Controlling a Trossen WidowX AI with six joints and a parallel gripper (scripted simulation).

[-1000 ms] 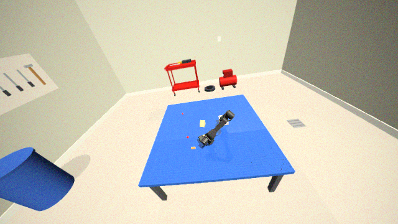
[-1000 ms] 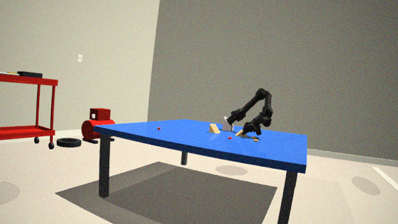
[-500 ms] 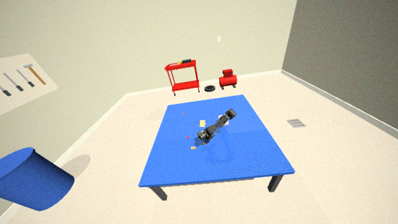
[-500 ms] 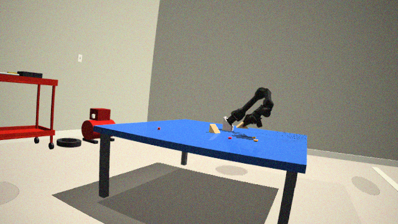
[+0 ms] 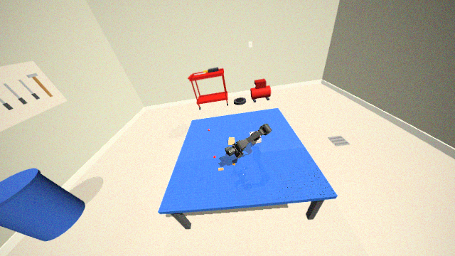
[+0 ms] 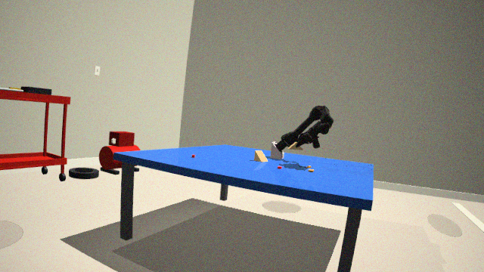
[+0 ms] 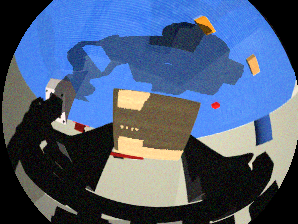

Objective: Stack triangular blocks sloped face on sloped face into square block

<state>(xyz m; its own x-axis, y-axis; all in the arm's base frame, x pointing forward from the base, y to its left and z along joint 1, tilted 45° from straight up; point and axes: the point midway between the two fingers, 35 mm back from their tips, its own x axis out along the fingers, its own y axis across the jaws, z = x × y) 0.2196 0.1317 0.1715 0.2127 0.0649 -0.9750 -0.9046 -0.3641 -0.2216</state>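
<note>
Now: gripper tip 10 mm short of the orange bit, 100 mm to the right of it and 100 mm above it. Round my gripper tip: tan piece (130 mm ahead, 150 mm to the left, 110 mm below); then triangular block (10 mm above).
</note>
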